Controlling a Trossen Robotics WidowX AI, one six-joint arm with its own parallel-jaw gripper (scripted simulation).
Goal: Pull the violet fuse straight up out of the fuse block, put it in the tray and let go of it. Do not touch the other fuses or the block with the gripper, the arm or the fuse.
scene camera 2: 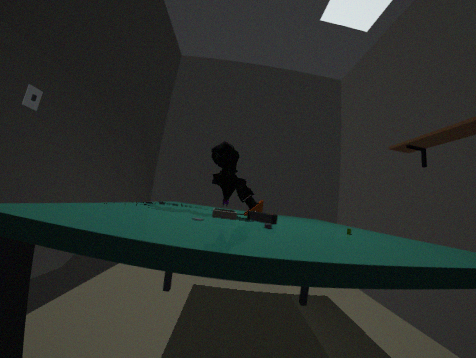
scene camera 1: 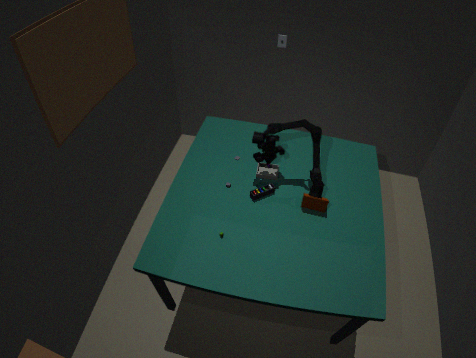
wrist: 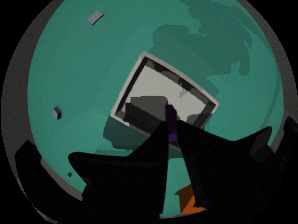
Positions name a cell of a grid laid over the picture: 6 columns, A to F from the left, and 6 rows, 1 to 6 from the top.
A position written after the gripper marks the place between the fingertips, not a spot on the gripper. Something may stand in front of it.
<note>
The gripper (wrist: D4) carries a violet fuse. Also in view: a tray (wrist: C3).
</note>
